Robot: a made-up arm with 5 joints.
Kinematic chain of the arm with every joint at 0, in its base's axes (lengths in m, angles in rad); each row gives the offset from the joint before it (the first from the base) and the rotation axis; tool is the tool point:
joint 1: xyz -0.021 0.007 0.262 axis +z
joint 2: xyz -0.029 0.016 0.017 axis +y
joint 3: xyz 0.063 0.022 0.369 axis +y
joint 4: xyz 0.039 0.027 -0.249 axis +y
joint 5: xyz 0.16 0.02 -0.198 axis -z
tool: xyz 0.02 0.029 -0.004
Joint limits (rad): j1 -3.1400..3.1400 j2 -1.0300..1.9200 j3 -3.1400..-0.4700 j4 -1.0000..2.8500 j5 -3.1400..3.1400
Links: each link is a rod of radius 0.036 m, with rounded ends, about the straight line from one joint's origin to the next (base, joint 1, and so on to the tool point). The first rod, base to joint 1, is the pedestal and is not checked.
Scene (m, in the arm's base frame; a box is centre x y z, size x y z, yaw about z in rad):
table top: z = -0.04
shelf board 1: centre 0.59 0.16 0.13 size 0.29 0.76 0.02 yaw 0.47
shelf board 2: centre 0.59 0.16 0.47 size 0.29 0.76 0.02 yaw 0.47
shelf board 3: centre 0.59 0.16 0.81 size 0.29 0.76 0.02 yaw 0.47
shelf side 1: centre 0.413 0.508 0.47 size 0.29 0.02 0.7 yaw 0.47
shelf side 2: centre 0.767 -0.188 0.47 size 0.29 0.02 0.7 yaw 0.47
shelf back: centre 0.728 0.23 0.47 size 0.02 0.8 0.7 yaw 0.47
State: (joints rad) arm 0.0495 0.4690 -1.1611 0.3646 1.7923
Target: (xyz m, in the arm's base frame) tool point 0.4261 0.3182 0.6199
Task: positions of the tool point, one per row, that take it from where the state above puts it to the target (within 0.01 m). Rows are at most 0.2 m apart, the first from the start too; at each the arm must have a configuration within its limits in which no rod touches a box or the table.
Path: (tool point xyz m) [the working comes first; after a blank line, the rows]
Joints at the target: 0.4994 -0.0319 -1.1825 0.3073 1.7939
Straight joint move there: touches shelf board 2.

1: 0.4895 0.0186 0.2907
2: 0.3591 -0.0242 0.2807
3: 0.3777 0.0716 0.3882
4: 0.3423 0.1667 0.5041
5: 0.2572 0.2324 0.6199
6: 0.3404 0.2756 0.6325
7: 0.4261 0.3182 0.6199

